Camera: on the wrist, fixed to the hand. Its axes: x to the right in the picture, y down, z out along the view.
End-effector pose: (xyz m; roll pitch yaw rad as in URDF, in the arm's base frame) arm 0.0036 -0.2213 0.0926 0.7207 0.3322 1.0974
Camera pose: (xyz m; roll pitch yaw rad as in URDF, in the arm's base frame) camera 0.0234 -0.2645 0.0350 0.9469 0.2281 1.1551
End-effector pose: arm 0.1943 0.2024 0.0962 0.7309 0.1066 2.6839
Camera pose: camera 0.2247 0.2283 0.0331 0.9442 0.0023 2.7390
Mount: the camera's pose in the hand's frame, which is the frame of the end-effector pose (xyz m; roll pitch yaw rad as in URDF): -0.0090 -0.0703 -0.0235 0.2080 -0.0406 0.1107
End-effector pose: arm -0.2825 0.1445 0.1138 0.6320 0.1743 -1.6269
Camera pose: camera -0.3242 0.1662 0.0558 0.8504 0.0758 -1.5616
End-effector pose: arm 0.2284 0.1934 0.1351 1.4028 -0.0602 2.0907
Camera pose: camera 0.2208 0.1838 0.0615 1.6156 -0.1761 2.0688
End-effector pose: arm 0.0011 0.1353 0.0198 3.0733 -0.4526 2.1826
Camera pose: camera -0.0483 0.0808 0.0326 -2.9475 -0.4166 2.0588
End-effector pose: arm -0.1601 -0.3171 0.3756 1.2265 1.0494 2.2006
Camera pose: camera -0.1183 -0.3717 0.3465 1.4354 0.9315 2.1990
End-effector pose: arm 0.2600 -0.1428 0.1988 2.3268 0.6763 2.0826
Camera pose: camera 0.2172 -0.2000 0.1771 2.4587 0.6195 1.9530
